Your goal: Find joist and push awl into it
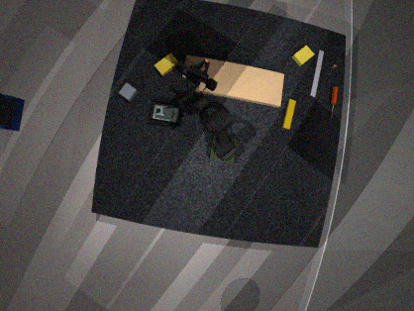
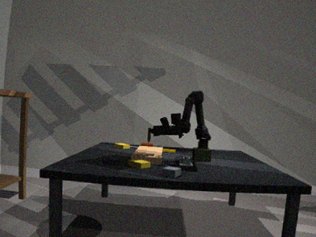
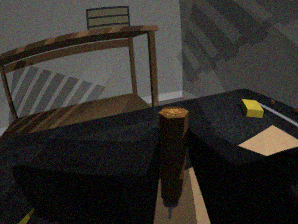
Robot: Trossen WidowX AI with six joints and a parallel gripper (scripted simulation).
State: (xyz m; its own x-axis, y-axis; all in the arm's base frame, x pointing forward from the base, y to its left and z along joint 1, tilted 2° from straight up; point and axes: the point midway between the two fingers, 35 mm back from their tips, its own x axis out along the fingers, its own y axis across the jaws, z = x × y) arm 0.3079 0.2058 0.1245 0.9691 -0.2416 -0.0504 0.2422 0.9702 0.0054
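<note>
Right now my gripper tip is 6 cm above the awl. From my gripper tip the other things lie so: grey block (36 cm to the left, 20 cm behind, 17 cm below); then dark grey stud finder (25 cm behind, 15 cm to the left, 14 cm below); then dark tray (25 cm behind, 18 cm below, 14 cm to the left).
</note>
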